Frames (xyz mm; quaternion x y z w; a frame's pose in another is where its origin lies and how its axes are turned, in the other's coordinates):
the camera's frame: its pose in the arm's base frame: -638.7 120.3 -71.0 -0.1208 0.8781 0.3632 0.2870
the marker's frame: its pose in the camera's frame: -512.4 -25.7 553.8 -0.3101 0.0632 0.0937 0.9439
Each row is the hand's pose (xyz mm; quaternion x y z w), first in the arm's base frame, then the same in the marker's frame.
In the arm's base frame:
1: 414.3 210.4 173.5 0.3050 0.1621 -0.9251 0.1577
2: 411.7 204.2 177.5 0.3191 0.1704 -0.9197 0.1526
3: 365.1 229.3 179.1 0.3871 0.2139 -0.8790 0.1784
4: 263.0 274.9 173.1 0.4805 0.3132 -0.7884 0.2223
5: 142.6 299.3 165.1 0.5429 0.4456 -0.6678 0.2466
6: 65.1 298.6 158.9 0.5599 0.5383 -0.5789 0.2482
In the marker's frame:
1: -464.7 44.3 -310.7 -0.8593 0.1548 -0.0175 0.4872
2: -463.7 48.0 -317.5 -0.8618 0.1596 -0.0333 0.4803
3: -422.4 71.8 -294.5 -0.8725 0.2215 -0.0797 0.4281
4: -327.8 113.9 -251.8 -0.8878 0.3123 -0.1488 0.3037
5: -215.0 158.2 -230.4 -0.8943 0.3682 -0.2163 0.1339
6: -141.4 183.3 -232.6 -0.8895 0.3796 -0.2541 0.0106

